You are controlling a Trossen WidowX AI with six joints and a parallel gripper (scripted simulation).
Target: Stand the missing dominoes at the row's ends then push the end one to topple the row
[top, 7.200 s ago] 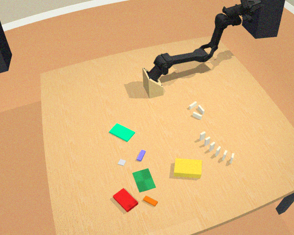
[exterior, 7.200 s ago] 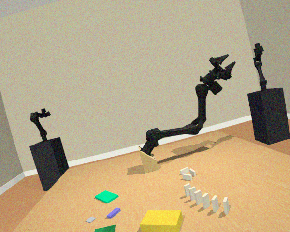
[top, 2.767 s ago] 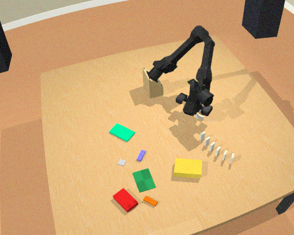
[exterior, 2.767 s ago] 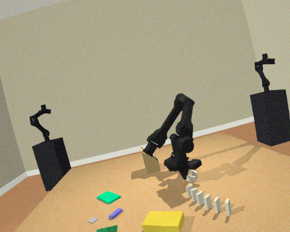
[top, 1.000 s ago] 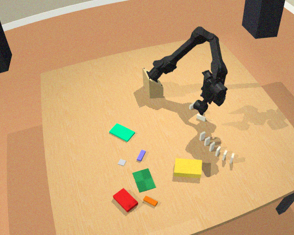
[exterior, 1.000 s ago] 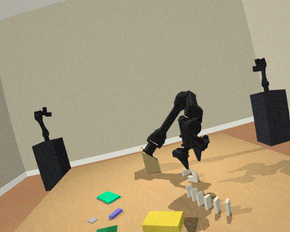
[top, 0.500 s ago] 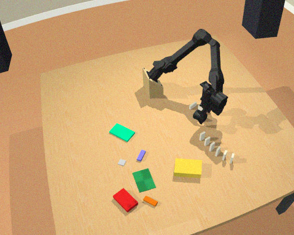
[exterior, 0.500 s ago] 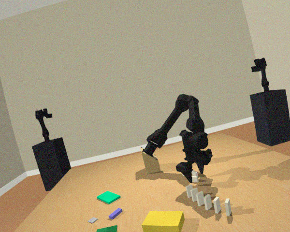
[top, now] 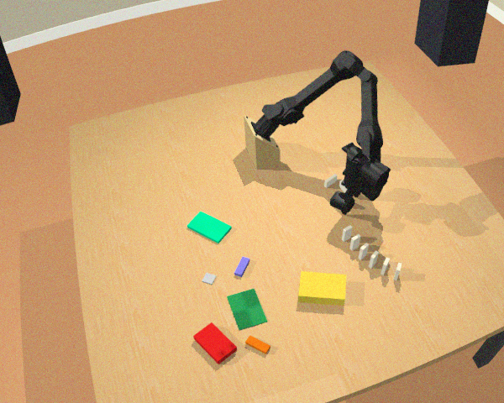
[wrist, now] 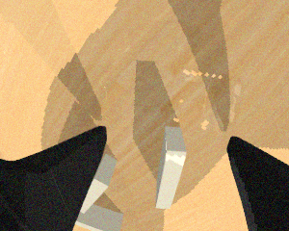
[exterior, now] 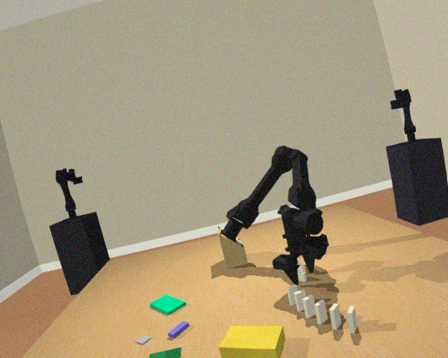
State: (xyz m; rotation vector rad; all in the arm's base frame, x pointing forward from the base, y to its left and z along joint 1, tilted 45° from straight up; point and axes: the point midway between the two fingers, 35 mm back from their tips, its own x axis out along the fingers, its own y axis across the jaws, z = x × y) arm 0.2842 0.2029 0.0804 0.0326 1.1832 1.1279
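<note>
The purple block is 360 mm to the right of my gripper tip and 130 mm ahead of it. The rest, counted from my gripper tip: bright green plate 420 mm to the right, 40 mm behind; yellow block 260 mm ahead, 180 mm to the right, 10 mm above; dark green plate 380 mm to the right, 260 mm ahead.
</note>
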